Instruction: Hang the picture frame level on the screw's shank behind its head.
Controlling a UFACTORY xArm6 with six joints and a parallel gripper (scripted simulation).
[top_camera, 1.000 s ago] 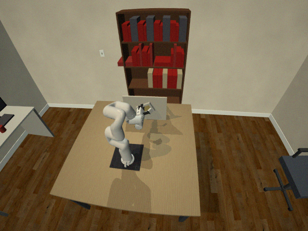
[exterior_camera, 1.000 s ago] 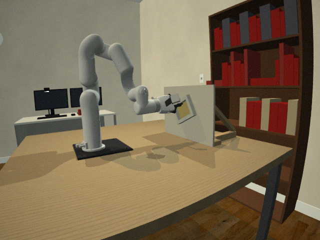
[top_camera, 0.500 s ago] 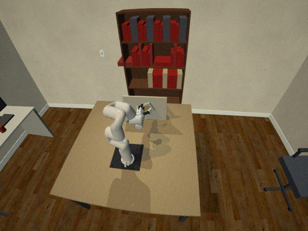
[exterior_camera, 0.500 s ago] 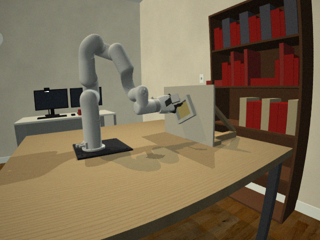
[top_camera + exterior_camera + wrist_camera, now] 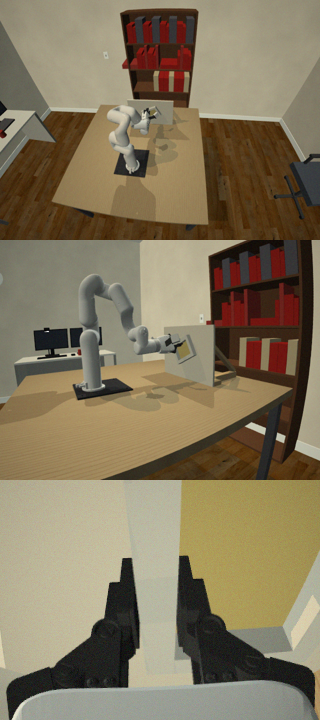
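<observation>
Now: hand 20 mm short of the picture frame, 30 mm to the left of it and 40 mm above it. Round my hand: grey wall board (40 mm ahead, 30 mm to the right, 60 mm below).
</observation>
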